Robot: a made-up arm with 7 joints.
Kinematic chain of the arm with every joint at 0, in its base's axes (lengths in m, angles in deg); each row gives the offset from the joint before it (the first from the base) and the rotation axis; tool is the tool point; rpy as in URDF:
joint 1: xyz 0 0 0.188 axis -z
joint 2: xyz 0 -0.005 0.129 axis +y
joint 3: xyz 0 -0.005 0.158 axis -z
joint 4: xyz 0 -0.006 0.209 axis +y
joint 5: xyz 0 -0.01 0.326 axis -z
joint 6: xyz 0 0 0.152 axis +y
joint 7: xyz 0 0 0.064 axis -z
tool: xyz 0 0 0 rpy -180 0 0
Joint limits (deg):
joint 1: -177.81..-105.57
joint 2: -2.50..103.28
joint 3: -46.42..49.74
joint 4: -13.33..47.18
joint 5: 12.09..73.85
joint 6: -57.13..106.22
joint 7: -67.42..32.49
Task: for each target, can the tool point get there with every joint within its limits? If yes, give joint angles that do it. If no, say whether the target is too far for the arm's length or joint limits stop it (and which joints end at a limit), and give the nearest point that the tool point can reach.
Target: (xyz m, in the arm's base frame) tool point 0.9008 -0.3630 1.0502
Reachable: no: too far | nearest point 0.1928 -0.0777 1.1628 | short by 0.772 m
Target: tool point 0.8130 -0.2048 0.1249
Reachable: no: joint limits stop it (at a limit: joint 1, joint 2, joint 3, joint 4, joint 6) | nearest point 0.1537 0.6323 -0.0450 | short by 1.079 m
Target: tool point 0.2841 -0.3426 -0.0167
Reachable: no: joint limits stop it (at a limit: joint 1, joint 2, joint 4, joint 5, joint 6) | nearest point -0.5616 -0.2176 -0.1078 | short by 0.860 m
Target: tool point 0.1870 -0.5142 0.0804
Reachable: no: joint limits stop it (at a limit: joint 1, joint 2, joint 3, joint 4, joint 5, joint 6) | nearest point -0.5629 -0.2228 -0.1032 | short by 0.825 m
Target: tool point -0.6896 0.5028 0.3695
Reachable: yes | joints -135.86 63.98 -24.82 39.59 34.74 3.74 -21.00
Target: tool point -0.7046 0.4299 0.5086
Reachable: yes | joints -155.84 70.43 13.56 9.36 56.37 87.45 23.35
